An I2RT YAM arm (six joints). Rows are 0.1 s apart.
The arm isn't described. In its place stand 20 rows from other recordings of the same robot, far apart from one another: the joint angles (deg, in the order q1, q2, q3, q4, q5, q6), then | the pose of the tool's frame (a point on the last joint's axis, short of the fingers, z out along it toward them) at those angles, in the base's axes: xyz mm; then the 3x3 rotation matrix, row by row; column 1 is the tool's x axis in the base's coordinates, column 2 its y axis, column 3 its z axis.
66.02, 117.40, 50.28, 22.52, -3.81, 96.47 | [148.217, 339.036, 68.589], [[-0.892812, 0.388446, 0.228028], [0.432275, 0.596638, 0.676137], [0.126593, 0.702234, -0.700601]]
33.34, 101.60, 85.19, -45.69, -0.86, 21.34 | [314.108, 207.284, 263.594], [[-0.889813, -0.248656, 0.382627], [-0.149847, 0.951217, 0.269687], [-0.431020, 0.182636, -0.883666]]
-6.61, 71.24, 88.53, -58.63, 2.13, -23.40 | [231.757, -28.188, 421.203], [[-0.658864, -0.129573, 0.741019], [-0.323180, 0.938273, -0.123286], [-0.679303, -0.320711, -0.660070]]
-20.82, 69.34, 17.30, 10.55, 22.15, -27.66 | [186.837, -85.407, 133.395], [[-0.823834, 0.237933, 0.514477], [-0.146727, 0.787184, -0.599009], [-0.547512, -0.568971, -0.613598]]
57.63, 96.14, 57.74, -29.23, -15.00, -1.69 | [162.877, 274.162, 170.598], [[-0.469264, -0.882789, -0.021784], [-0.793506, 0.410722, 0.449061], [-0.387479, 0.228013, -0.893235]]
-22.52, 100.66, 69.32, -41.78, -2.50, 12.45 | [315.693, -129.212, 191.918], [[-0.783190, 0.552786, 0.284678], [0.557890, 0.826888, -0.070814], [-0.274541, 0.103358, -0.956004]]
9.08, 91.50, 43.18, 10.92, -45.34, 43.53 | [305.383, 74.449, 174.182], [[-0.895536, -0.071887, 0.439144], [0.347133, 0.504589, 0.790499], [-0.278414, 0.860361, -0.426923]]
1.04, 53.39, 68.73, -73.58, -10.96, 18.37 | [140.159, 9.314, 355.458], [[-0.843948, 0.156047, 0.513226], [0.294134, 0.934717, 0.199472], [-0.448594, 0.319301, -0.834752]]
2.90, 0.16, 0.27, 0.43, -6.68, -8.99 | [109.886, 9.713, 175.740], [[0.035302, -0.162904, 0.986010], [-0.153612, 0.974016, 0.166422], [-0.987500, -0.157338, 0.009361]]
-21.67, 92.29, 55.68, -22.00, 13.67, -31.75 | [293.865, -125.818, 186.646], [[-0.923596, -0.015069, 0.383071], [-0.183209, 0.895088, -0.406512], [-0.336756, -0.445635, -0.829461]]
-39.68, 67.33, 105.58, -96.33, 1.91, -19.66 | [100.404, -84.840, 462.891], [[-0.834424, 0.393940, 0.385419], [0.255357, 0.896092, -0.363060], [-0.488395, -0.204527, -0.848316]]
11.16, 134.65, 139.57, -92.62, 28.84, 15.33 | [443.544, 69.999, 277.006], [[-0.985223, 0.113975, 0.127851], [0.041686, 0.883570, -0.466440], [-0.166128, -0.454218, -0.875264]]
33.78, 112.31, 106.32, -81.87, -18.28, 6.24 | [304.792, 217.321, 284.116], [[-0.884120, -0.444216, -0.144926], [-0.467249, 0.838476, 0.280423], [-0.003051, 0.315644, -0.948873]]
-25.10, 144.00, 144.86, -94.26, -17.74, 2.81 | [431.353, -190.082, 224.630], [[-0.882279, 0.464203, 0.078101], [0.464851, 0.833055, 0.299887], [0.074146, 0.300889, -0.950773]]
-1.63, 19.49, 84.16, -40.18, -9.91, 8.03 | [-78.825, 8.373, 493.909], [[0.392349, -0.185157, 0.900988], [0.126498, 0.981084, 0.146532], [-0.911077, 0.056482, 0.408349]]
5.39, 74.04, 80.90, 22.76, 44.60, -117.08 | [271.006, 0.463, 505.261], [[-0.705529, 0.191919, 0.682200], [-0.703351, -0.307470, -0.640905], [0.086754, -0.932003, 0.351916]]
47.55, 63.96, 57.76, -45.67, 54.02, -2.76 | [164.855, 137.541, 309.231], [[-0.525670, -0.121714, 0.841936], [-0.616588, 0.736374, -0.278519], [-0.586080, -0.665537, -0.462137]]
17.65, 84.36, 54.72, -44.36, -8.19, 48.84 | [252.683, 85.721, 202.203], [[-0.857002, 0.467494, 0.216790], [0.509328, 0.832379, 0.218472], [-0.078318, 0.297648, -0.951458]]
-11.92, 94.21, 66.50, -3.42, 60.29, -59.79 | [348.422, -105.152, 268.606], [[-0.971629, -0.019601, 0.235698], [-0.232630, 0.259010, -0.937442], [-0.042674, -0.965676, -0.256221]]
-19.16, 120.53, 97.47, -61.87, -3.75, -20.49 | [390.615, -133.256, 191.047], [[-0.994112, -0.027690, 0.104764], [-0.024370, 0.999164, 0.032838], [-0.105586, 0.030091, -0.993955]]
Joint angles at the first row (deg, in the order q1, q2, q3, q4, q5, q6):
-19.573 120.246 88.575 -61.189 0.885 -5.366
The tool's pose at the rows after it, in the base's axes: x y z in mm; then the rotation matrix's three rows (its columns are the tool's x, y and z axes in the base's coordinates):
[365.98, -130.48, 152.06], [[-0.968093, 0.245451, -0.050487], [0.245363, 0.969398, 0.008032], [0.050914, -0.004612, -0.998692]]
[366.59, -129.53, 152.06], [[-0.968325, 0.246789, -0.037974], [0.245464, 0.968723, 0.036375], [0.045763, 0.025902, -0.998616]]
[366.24, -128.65, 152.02], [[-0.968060, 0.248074, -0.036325], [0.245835, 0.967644, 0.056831], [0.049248, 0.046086, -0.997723]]
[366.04, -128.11, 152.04], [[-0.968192, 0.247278, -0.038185], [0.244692, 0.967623, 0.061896], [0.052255, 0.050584, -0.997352]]
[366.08, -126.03, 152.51], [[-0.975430, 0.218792, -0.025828], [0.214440, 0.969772, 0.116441], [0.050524, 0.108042, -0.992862]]
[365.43, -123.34, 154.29], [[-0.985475, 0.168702, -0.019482], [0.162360, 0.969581, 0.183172], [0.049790, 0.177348, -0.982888]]
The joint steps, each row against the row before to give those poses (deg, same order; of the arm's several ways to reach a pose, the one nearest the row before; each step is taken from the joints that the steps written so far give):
0.000 0.394 0.022 0.350 -0.350 0.022
0.000 0.000 0.003 0.130 -1.770 0.000
0.001 -0.002 -0.026 -0.283 -1.136 0.022
0.043 0.002 0.002 -0.196 -0.241 -0.022
-0.001 -0.002 0.064 -0.460 -3.191 -1.815
0.001 -0.021 0.286 -1.290 -3.759 -3.147

